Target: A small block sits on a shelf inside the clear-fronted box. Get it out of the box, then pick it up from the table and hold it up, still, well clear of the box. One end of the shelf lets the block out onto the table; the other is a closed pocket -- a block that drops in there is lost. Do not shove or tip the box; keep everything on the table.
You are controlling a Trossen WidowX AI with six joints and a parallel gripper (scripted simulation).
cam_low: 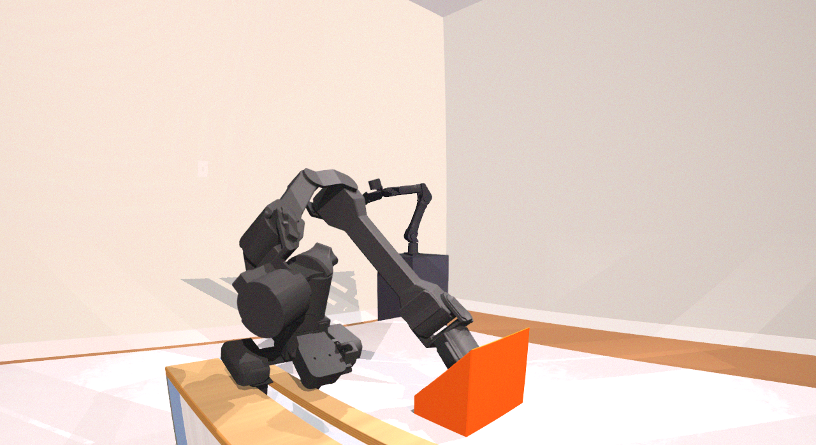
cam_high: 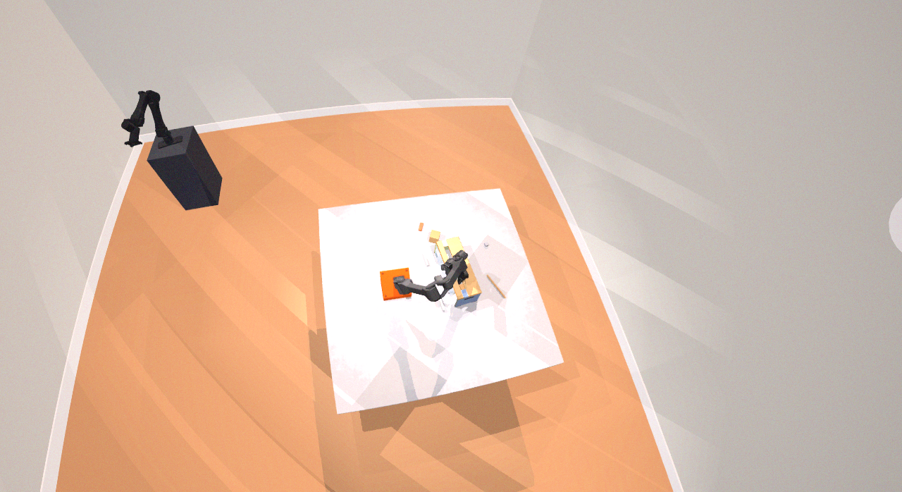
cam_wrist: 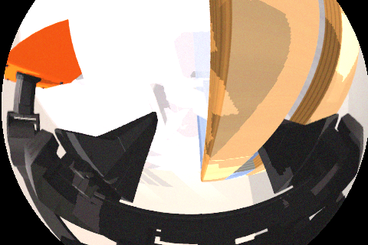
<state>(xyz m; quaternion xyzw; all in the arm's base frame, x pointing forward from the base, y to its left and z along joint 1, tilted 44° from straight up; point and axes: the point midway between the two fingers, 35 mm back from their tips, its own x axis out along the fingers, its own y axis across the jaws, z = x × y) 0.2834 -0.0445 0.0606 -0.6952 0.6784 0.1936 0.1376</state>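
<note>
The tan block is 5 cm ahead of my gripper tip and 2 cm to the right of it. Also, from my gripper tip: clear-fronted box 10 cm to the left, 3 cm ahead, 2 cm below; then thin orange stick 29 cm ahead, 8 cm below, 2 cm to the right.
</note>
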